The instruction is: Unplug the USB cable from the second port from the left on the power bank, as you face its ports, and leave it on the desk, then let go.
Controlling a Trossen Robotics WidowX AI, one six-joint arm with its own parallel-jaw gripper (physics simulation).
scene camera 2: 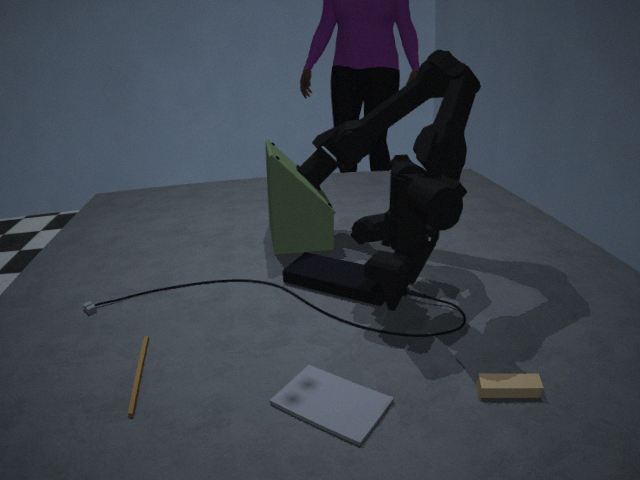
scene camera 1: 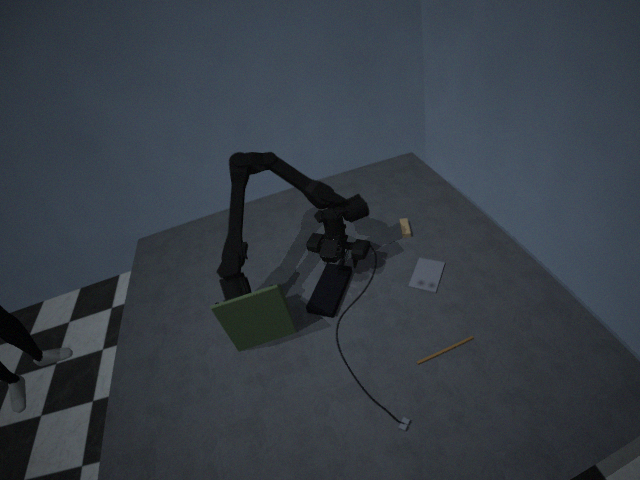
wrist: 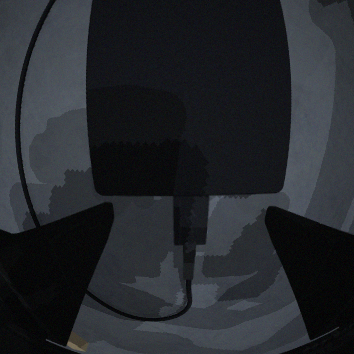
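The dark power bank lies flat on the desk. The black USB plug meets its port-side edge in the wrist view; the ports themselves are hidden from above. The thin black cable curves from the plug around beside the bank to a pale connector. My gripper is open and empty, pointing down at the bank's port end. In the wrist view its fingers stand left and right of the plug, apart from it.
A green wedge-shaped stand holds the arm's base beside the bank. A pale flat slab, a tan block and an orange stick lie on the desk. A person stands behind it.
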